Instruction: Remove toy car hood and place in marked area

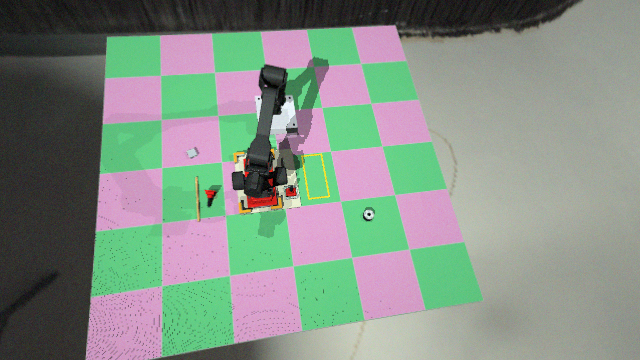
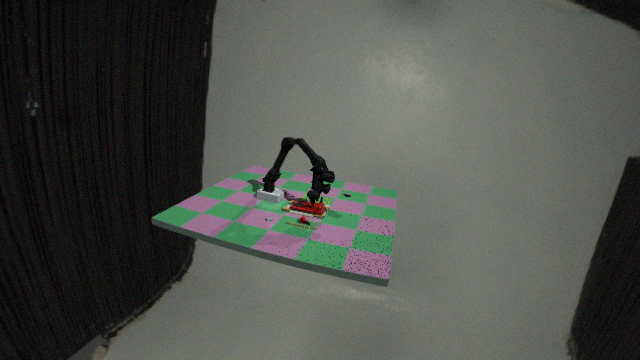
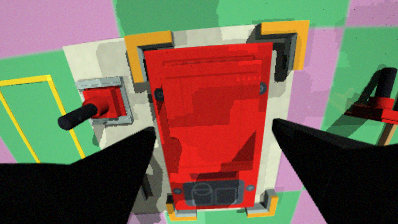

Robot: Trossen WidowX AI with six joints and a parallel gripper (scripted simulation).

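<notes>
My gripper tip is now 2 cm above the red hood. Round my gripper tip: wooden stick: 23 cm to the right, 5 cm below.
</notes>
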